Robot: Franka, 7 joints.
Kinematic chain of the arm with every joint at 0, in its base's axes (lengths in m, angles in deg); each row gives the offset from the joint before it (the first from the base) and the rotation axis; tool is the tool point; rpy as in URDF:
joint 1: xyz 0 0 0.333 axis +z
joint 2: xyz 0 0 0 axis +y
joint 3: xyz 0 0 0.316 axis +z
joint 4: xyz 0.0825 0 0 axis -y
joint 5: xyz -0.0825 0 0.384 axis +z
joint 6: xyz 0 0 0 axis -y
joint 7: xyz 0.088 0 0 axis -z
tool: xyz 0 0 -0.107 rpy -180 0 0
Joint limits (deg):
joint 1: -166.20..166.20
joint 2: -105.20..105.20
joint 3: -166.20..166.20
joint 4: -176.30..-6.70
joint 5: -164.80..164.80
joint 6: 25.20..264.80
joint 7: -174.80..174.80
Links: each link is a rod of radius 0.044 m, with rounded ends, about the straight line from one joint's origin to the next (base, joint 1, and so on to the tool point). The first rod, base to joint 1, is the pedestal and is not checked.
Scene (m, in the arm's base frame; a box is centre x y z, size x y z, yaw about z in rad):
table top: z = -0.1
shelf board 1: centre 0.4 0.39 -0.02 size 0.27 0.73 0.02 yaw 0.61
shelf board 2: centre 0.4 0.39 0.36 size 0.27 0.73 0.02 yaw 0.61
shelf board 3: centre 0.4 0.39 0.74 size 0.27 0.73 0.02 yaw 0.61
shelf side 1: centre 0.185 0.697 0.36 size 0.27 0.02 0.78 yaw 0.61
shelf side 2: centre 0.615 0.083 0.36 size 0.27 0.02 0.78 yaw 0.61
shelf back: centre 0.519 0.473 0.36 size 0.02 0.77 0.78 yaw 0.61
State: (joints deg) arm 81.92 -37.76 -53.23 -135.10 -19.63 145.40 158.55
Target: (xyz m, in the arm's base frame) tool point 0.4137 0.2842 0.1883
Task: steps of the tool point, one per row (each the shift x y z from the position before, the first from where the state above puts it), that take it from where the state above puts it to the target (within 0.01 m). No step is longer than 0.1 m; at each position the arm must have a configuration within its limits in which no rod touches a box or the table.
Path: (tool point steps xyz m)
1: -0.0502 -0.0539 0.0019
2: -0.0615 -0.0418 0.0025
3: -0.0660 -0.0286 -0.0045
4: 0.0282 0.0280 -0.0667
5: 0.0089 0.0309 -0.0724
6: -0.0095 0.0262 -0.0735
7: -0.0249 0.0155 -0.0702
8: -0.0348 0.0012 -0.0630
9: 0.0688 0.0339 -0.0016
10: 0.0613 0.0429 0.0004
11: 0.0518 0.0504 0.0012

